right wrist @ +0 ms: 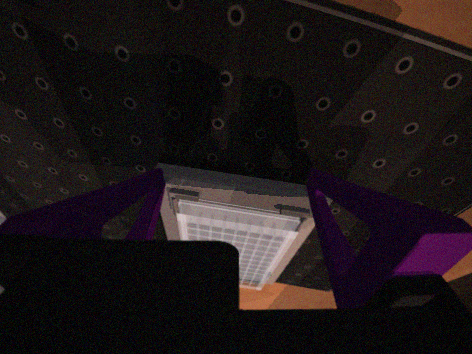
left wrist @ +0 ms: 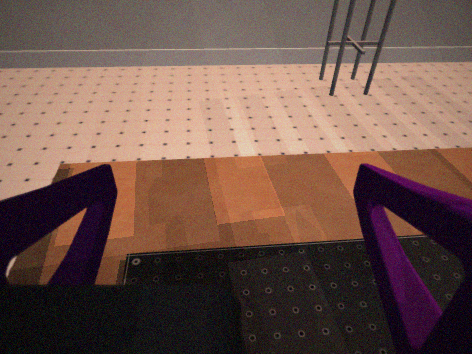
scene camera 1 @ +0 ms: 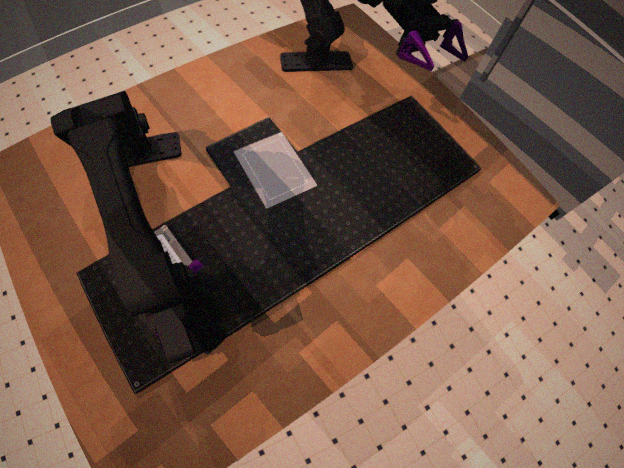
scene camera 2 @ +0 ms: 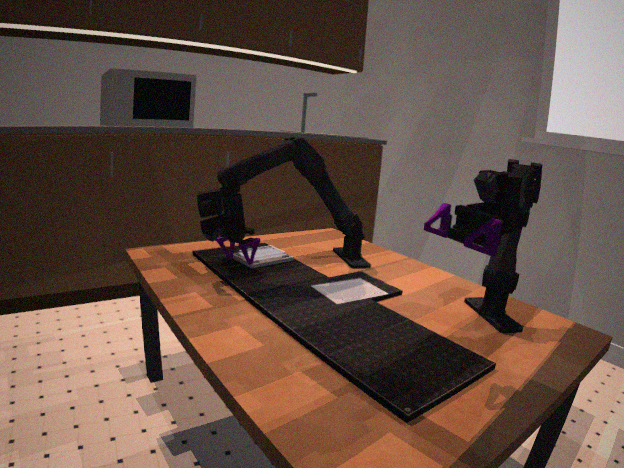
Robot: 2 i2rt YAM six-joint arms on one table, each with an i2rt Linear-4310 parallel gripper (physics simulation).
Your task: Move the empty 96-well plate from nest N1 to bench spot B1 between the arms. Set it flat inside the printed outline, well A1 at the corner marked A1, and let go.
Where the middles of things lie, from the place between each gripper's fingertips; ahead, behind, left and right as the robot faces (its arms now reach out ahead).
The well plate (right wrist: pixel 262 236) lies 8 cm behind my right hand, 1 cm to the right of it and 1 cm above it.
Right now the well plate is 60 mm behind my left hand, 660 mm to the right of it and 230 mm below it.
